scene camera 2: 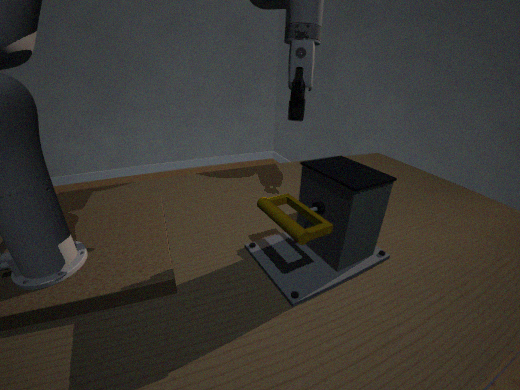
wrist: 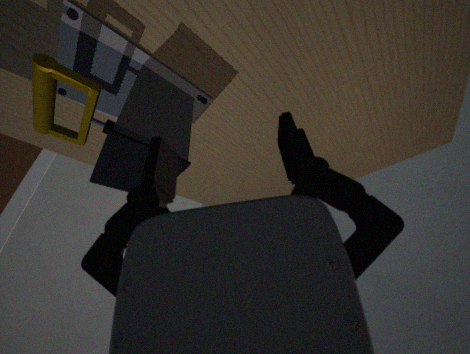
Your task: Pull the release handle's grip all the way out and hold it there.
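The yellow release handle's grip [scene camera 2: 283, 218] [wrist: 44, 96] is a flat rectangular loop with a thick front bar. It stands out level from the side of a grey box [scene camera 2: 345, 220] [wrist: 155, 107], joined by a short thin rod [scene camera 2: 314, 209] [wrist: 98, 121]; a short length of rod shows between loop and box. My gripper [scene camera 2: 296, 119] [wrist: 223, 138] is open and empty. It hangs pointing down, well above the box and the handle, touching neither. In the wrist view the handle is left of both fingers, and the left finger overlaps the box's edge.
The box has a dark lid [scene camera 2: 348, 173] and stands on a grey base plate [scene camera 2: 305, 290] [wrist: 150, 59] with dark bolts at its corners. The arm's base [scene camera 2: 75, 257] is at the left on a raised wooden board [scene camera 2: 125, 285]. Pale walls stand behind the wooden table [scene camera 2: 425, 300].
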